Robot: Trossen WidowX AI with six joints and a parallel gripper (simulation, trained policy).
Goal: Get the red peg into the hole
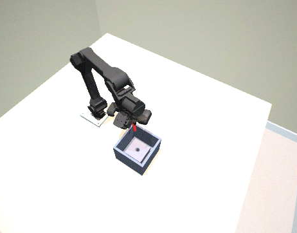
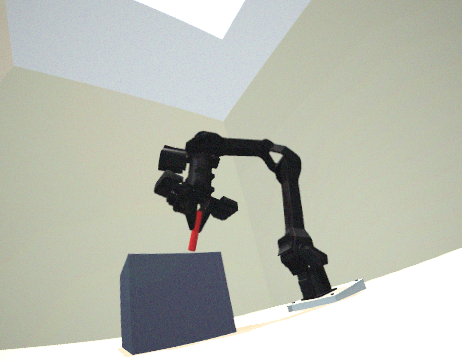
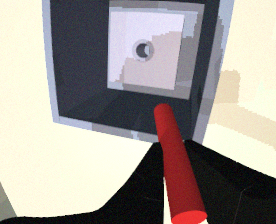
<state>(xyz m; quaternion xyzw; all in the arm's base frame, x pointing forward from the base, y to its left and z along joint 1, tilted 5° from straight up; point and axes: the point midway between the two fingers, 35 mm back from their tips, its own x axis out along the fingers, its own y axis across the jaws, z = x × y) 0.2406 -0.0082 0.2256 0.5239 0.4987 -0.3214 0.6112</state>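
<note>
Right now my gripper tip is 150 mm above the pale plate, 60 mm short of it and 40 mm to the left of it. From my gripper tip the other things lie so: red peg: right at my gripper tip.
</note>
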